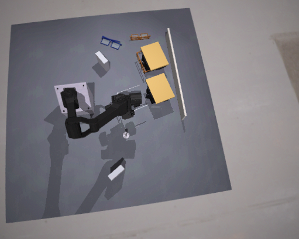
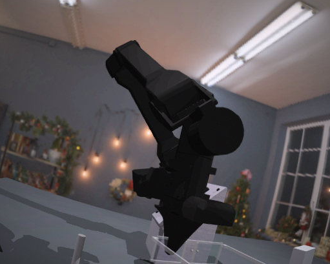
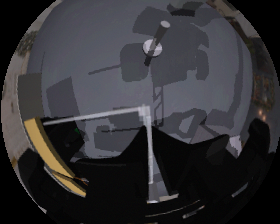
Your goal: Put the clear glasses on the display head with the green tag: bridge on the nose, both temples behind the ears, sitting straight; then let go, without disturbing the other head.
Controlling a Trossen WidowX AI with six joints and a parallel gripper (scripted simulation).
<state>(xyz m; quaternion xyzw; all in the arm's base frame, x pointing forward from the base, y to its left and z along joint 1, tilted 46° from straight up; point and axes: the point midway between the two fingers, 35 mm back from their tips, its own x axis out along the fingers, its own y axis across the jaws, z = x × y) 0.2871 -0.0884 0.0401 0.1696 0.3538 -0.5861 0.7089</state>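
Now: the white peg 13 cm to the right of my gripper tip, 6 cm below it and 1 cm ahead of it. From my gripper tip the other things lie so: long white wall 34 cm ahead, 24 cm to the left, 3 cm below.
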